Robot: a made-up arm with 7 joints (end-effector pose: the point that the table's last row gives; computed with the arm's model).
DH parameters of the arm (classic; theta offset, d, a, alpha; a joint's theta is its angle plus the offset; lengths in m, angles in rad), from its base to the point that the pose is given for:
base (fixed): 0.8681 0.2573 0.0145 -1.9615
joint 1: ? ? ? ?
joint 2: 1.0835 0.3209 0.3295 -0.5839
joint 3: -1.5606 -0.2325 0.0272 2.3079
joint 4: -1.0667 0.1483 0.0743 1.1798
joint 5: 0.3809 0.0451 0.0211 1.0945
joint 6: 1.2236 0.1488 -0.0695 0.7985
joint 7: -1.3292 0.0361 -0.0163 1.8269
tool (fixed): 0.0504 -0.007 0 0
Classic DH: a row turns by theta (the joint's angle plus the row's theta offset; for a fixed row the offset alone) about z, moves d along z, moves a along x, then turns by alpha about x.
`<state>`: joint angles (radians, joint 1 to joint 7).
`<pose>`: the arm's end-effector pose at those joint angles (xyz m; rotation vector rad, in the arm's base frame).
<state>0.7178 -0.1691 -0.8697 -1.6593 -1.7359 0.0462 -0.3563</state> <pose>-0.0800 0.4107 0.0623 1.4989 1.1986 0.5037</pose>
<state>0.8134 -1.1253 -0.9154 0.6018 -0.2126 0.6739 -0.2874</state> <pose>0.2725 0.0856 -0.0364 -0.4092 -0.5004 -2.3291</pose>
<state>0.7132 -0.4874 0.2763 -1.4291 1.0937 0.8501 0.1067</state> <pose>-0.1232 0.2808 -0.1912 -2.6456 0.8367 -0.8840</pose>
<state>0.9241 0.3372 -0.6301 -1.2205 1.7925 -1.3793 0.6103</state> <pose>-0.4015 0.4739 -0.2209 -1.1818 0.4258 -0.0402</pose>
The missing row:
joint 1: 0 0.3411 0.088 1.9615
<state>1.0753 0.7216 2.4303 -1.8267 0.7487 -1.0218 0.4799</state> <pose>-0.0302 0.6911 -0.0609 1.1070 0.3953 -2.1811</pose>
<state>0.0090 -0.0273 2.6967 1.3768 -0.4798 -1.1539 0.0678</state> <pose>-0.1730 0.5946 0.0706 1.4320 0.4999 2.4179</pose>
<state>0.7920 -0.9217 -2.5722 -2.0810 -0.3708 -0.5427 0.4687</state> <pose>0.1895 0.5109 -0.0646 1.4276 -0.1177 -0.6552</pose>
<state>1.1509 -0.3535 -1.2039 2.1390 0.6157 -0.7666 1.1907</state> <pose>-0.0101 0.3018 0.0504 0.3875 -2.5896 -1.1836</pose>
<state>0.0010 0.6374 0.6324 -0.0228 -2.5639 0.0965 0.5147</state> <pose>-0.1102 0.5895 0.2217 0.6180 -0.7900 -2.5237</pose>
